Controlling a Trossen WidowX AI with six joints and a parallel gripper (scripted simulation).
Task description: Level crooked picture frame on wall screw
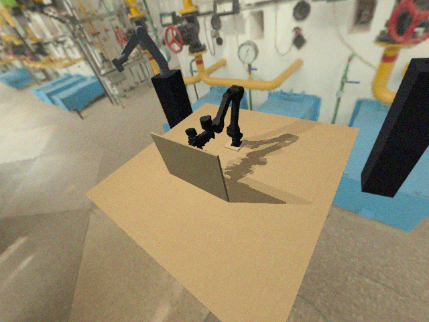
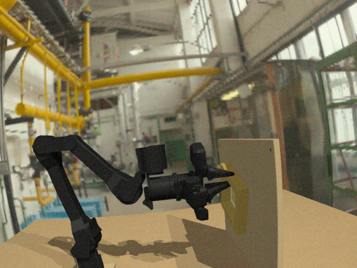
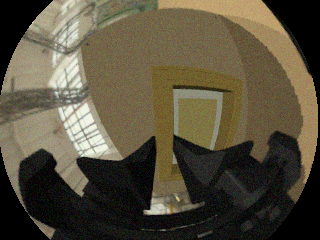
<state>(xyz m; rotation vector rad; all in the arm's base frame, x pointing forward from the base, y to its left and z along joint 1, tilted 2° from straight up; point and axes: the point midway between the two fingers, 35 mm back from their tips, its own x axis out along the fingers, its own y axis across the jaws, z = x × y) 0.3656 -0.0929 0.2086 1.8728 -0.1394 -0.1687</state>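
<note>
The yellow picture frame lies 10 mm ahead of my gripper tip, 10 mm to the left of it and 50 mm below it. The rest, counted from my gripper tip: tan wall panel 20 mm ahead, 70 mm below.
</note>
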